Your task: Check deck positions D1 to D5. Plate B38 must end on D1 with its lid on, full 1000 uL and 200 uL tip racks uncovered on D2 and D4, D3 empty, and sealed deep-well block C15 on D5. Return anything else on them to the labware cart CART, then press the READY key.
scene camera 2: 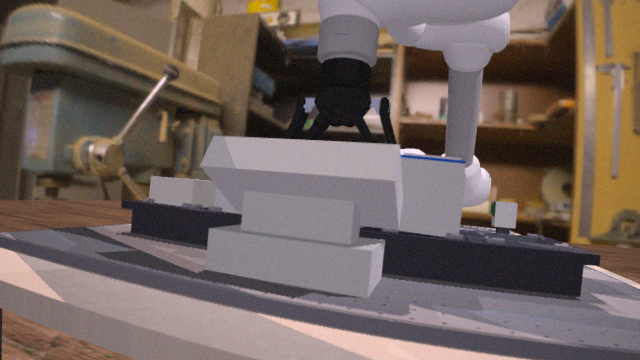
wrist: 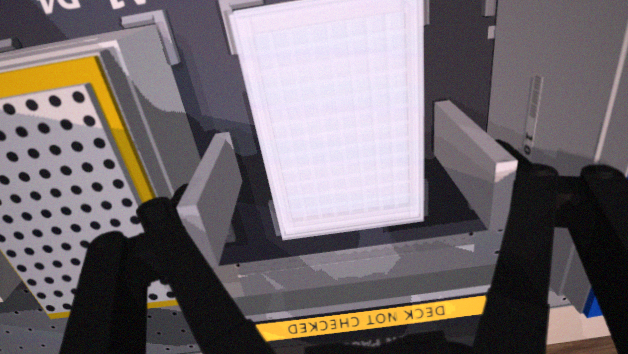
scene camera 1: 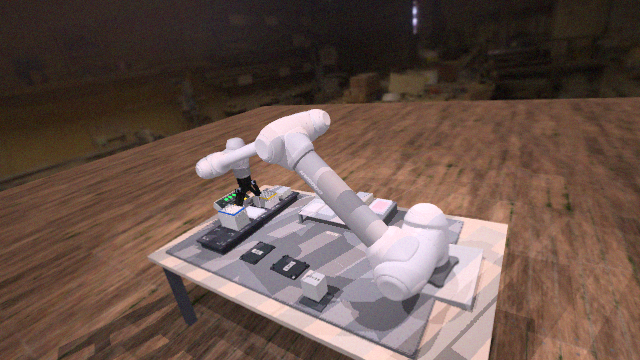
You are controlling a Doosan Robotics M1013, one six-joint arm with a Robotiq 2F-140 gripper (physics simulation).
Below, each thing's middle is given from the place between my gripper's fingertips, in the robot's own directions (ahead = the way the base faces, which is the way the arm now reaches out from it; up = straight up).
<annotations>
The dark rack point(scene camera 2: 433, 186) is 30 mm behind my hand, 130 mm to the left of it and 40 mm above it. The rest, counted from my hand: READY box point(scene camera 2: 504, 214) 720 mm behind, 230 mm to the left, 10 mm below.
</annotations>
